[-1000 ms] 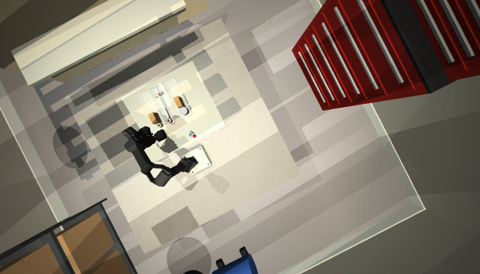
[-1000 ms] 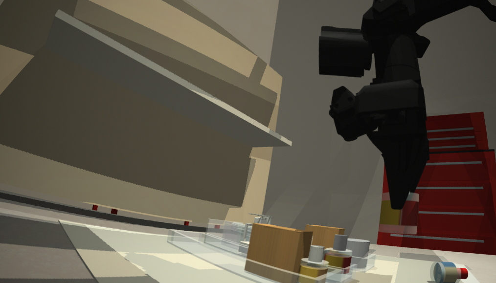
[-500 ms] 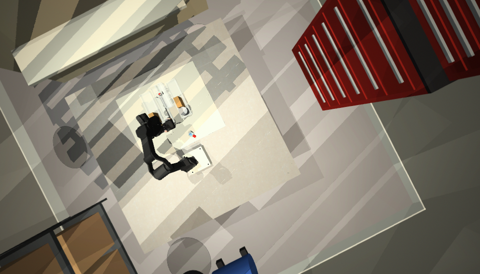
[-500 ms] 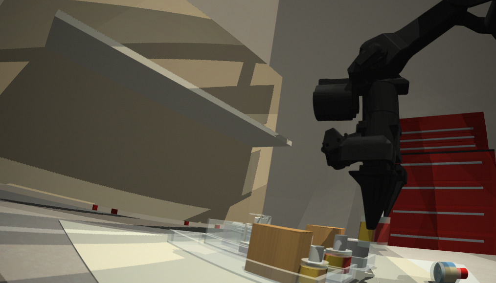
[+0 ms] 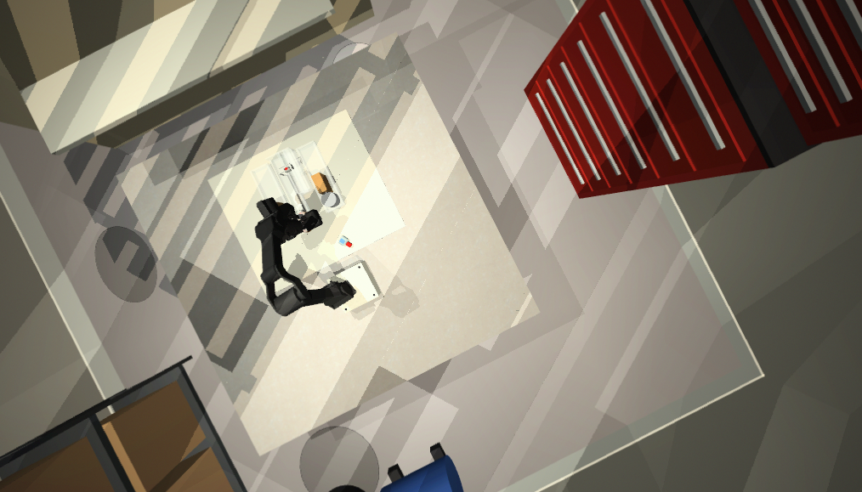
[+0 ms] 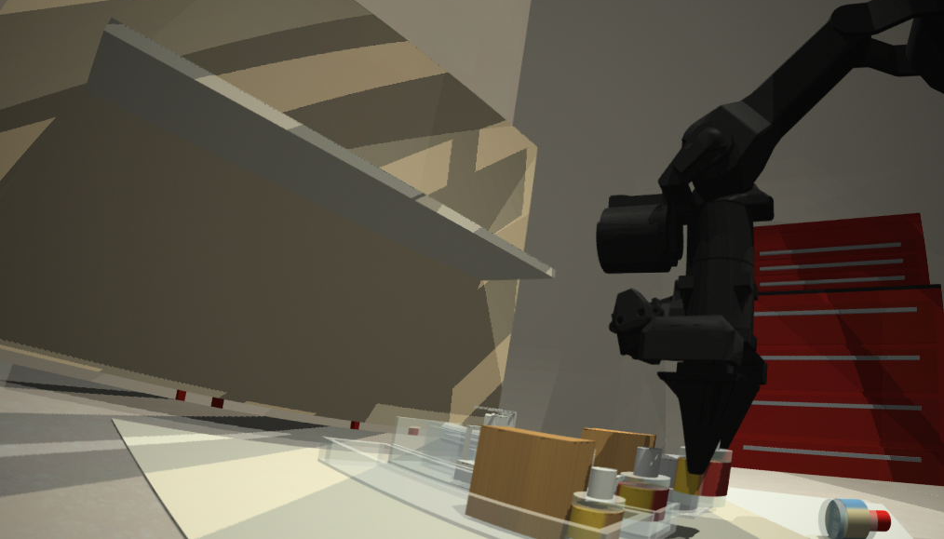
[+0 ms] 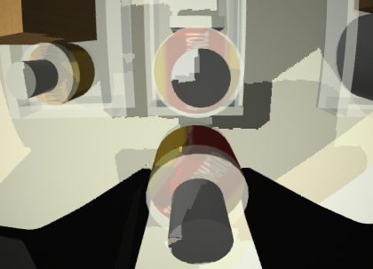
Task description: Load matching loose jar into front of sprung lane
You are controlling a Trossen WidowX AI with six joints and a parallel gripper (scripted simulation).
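My gripper tip is now 190 mm short of the lane, 70 mm to the left of it and 40 mm above it. Round my gripper tip: pusher plate 140 mm ahead, 60 mm to the right, 10 mm below.
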